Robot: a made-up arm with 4 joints. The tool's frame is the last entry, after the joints.
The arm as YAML. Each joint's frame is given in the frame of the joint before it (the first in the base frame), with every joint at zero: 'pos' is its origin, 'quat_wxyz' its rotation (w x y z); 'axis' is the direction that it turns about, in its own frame. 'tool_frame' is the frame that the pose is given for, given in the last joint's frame.
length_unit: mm
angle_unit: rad
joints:
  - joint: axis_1
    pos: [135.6, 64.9, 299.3]
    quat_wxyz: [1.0, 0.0, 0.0, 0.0]
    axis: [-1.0, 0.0, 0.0]
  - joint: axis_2
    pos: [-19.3, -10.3, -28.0]
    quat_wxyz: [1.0, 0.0, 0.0, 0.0]
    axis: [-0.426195, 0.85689, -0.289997]
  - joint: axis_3
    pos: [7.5, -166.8, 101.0]
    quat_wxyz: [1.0, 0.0, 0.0, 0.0]
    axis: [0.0, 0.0, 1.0]
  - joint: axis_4
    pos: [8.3, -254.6, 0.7]
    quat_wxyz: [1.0, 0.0, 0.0, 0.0]
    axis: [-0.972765, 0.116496, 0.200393]
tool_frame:
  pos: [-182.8, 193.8, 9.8]
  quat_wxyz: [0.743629, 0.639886, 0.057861, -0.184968]
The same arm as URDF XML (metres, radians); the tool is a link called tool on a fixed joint. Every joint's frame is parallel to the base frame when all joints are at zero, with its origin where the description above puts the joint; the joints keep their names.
<robot name="arm">
  <link name="base_link"/>
  <link name="link1"/>
  <link name="link2"/>
  <link name="link3"/>
  <link name="link4"/>
  <link name="tool"/>
  <joint name="axis_1" type="continuous">
    <parent link="base_link"/>
    <child link="link1"/>
    <origin xyz="0.1356 0.0649 0.2993" rpy="0 0 0"/>
    <axis xyz="-1 0 0"/>
  </joint>
  <joint name="axis_2" type="continuous">
    <parent link="link1"/>
    <child link="link2"/>
    <origin xyz="-0.0193 -0.0103 -0.028" rpy="0 0 0"/>
    <axis xyz="-0.426195 0.85689 -0.289997"/>
  </joint>
  <joint name="axis_3" type="continuous">
    <parent link="link2"/>
    <child link="link3"/>
    <origin xyz="0.0075 -0.1668 0.101" rpy="0 0 0"/>
    <axis xyz="0 0 1"/>
  </joint>
  <joint name="axis_4" type="continuous">
    <parent link="link3"/>
    <child link="link4"/>
    <origin xyz="0.0083 -0.2546 0.0007" rpy="0 0 0"/>
    <axis xyz="-0.972765 0.116496 0.200393"/>
  </joint>
  <joint name="tool_fixed" type="fixed">
    <parent link="link4"/>
    <child link="tool"/>
    <origin xyz="-0.1828 0.1938 0.0098" rpy="1.3855 0.3287 -0.214"/>
  </joint>
</robot>

